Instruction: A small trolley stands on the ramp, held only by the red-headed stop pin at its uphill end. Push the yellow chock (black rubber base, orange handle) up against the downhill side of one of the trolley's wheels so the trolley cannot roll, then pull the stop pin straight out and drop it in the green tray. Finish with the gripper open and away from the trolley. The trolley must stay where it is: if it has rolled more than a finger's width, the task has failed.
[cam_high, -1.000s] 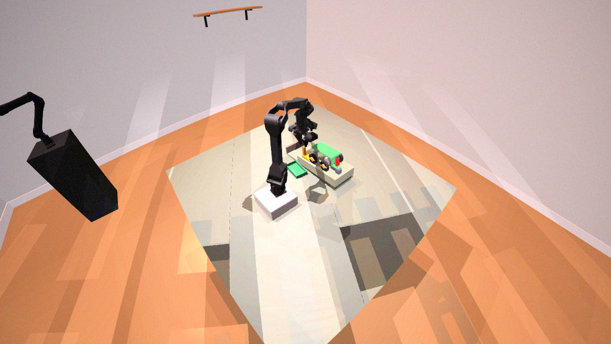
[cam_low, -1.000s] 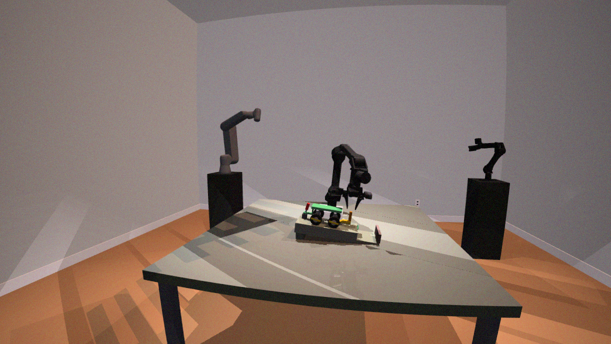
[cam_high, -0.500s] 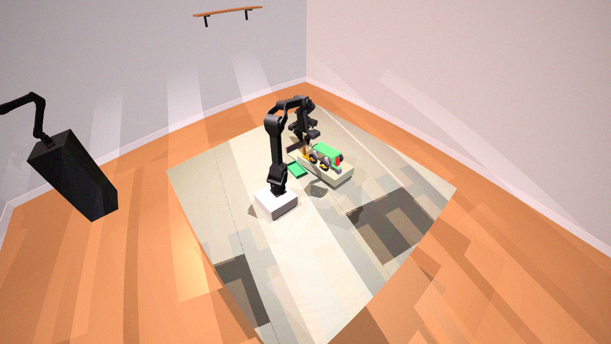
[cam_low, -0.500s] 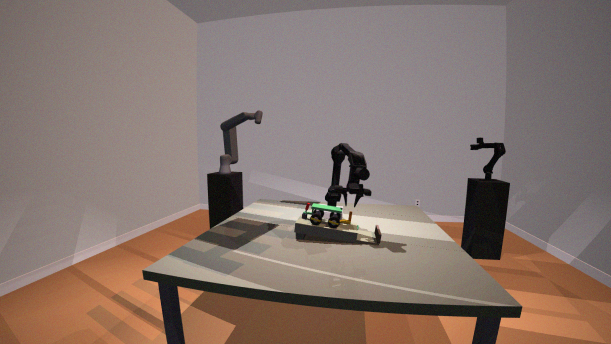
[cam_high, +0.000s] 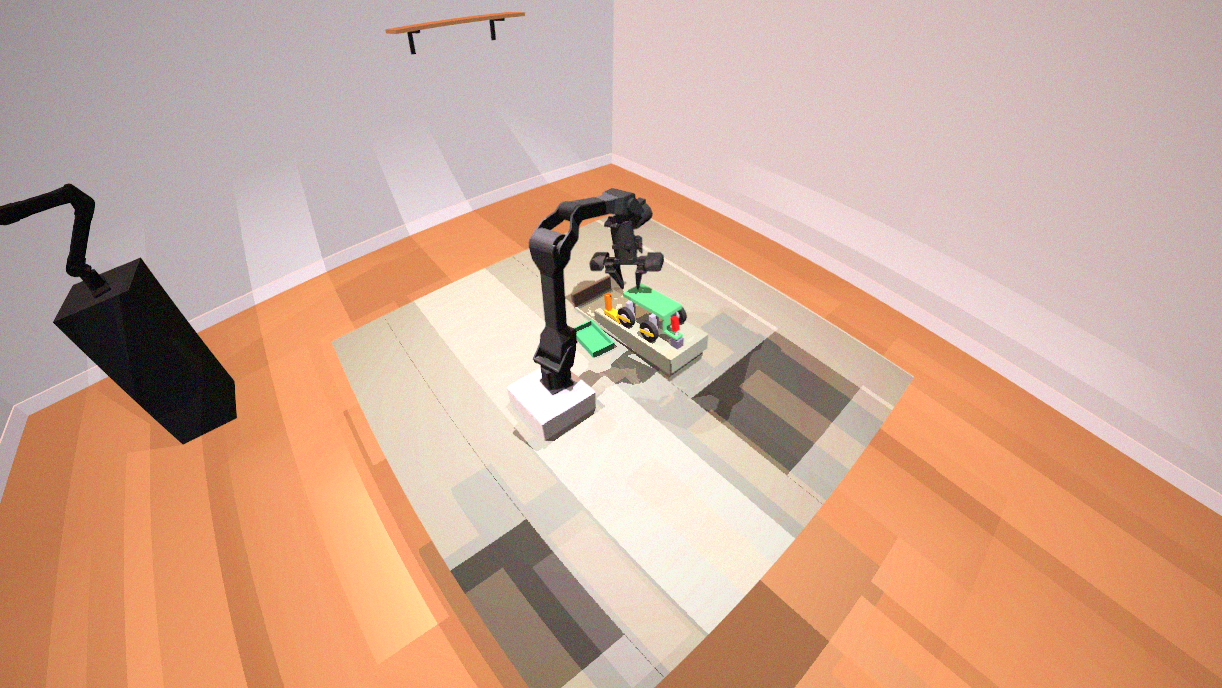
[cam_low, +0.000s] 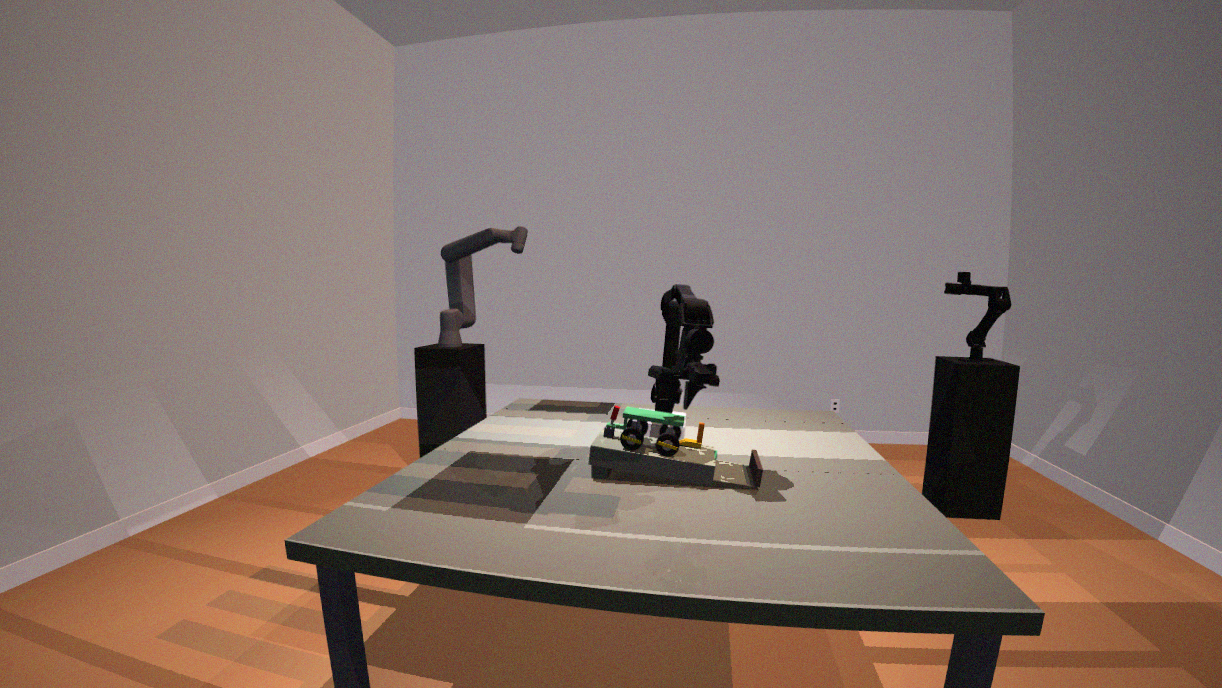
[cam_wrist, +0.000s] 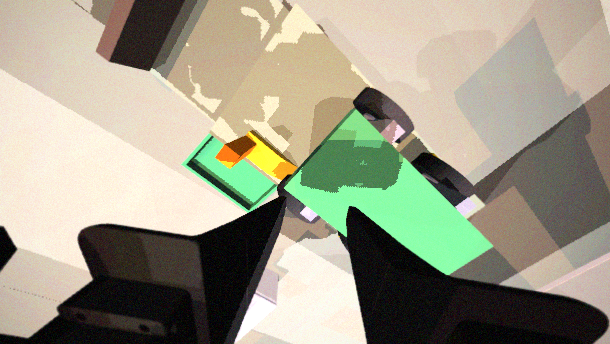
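Now: the red-headed stop pin 17 cm to the right of my gripper tip, 4 cm below it and 1 cm ahead of it. The rest, counted from my gripper tip: trolley (6 cm to the right, 5 cm below, 3 cm ahead); yellow chock (9 cm below, 3 cm to the left, 3 cm behind); beige ramp (12 cm below, 6 cm to the right, 3 cm ahead).
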